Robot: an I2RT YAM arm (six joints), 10 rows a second.
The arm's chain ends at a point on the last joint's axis. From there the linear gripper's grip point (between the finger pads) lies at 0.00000 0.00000 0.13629 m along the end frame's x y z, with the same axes.
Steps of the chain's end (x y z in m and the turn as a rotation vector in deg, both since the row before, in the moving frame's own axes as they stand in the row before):
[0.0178 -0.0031 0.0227 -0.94 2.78 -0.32]
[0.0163 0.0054 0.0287 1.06 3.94 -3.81]
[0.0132 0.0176 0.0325 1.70 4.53 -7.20]
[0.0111 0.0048 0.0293 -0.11 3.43 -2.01]
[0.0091 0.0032 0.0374 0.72 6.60 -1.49]
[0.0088 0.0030 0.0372 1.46 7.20 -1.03]
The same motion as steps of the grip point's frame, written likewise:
[0.0244 -0.0009 0.0225 -0.94 2.78 -0.32]
[0.0256 0.0026 0.0284 1.06 3.94 -3.81]
[0.0237 0.0129 0.0320 1.70 4.53 -7.20]
[0.0193 0.0049 0.0291 -0.11 3.43 -2.01]
[0.0247 0.0013 0.0365 0.72 6.60 -1.49]
[0.0258 -0.0006 0.0361 1.46 7.20 -1.03]

